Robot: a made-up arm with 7 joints.
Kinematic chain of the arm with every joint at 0, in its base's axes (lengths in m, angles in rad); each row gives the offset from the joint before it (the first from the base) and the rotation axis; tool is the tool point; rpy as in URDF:
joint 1: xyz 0 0 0.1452 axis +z
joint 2: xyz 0 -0.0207 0.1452 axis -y
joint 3: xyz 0 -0.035 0.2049 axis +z
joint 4: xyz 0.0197 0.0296 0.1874 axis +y
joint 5: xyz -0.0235 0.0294 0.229 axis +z
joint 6: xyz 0 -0.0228 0.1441 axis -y
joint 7: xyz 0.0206 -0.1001 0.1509 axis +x
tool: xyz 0 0 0 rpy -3.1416 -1.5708 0
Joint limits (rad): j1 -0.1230..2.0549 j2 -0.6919..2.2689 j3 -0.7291..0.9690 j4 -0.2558..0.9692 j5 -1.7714..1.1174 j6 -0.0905..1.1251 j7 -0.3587..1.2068
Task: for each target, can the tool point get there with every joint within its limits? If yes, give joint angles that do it. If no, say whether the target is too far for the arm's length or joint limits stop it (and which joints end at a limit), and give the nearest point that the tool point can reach.
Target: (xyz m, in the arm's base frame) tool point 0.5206 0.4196 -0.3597
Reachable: no: joint limits stop it (at a limit: joint 1, joint 2, joint 3, joint 4, joint 6) | nearest point 0.4335 -0.2858 -0.3869 | short by 0.711 m
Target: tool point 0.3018 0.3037 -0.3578
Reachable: no: joint limits stop it (at a limit: joint 1, joint 2, joint 4, joint 6) | nearest point 0.3914 -0.2859 -0.4127 | short by 0.599 m
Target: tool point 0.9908 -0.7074 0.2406
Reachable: no: too far | nearest point 0.6823 -0.5846 0.2522 | short by 0.332 m
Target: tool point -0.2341 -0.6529 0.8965
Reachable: yes | joints 1.0965 0.9901 0.2299 0.1903 0.3152 0.2412 0.1214
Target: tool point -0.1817 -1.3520 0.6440
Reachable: no: too far | nearest point -0.1215 -0.9039 0.5268 | short by 0.467 m
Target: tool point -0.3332 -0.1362 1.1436
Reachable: yes | joints 0.0408 0.4347 -0.0590 0.0925 0.0316 0.0866 -0.1602
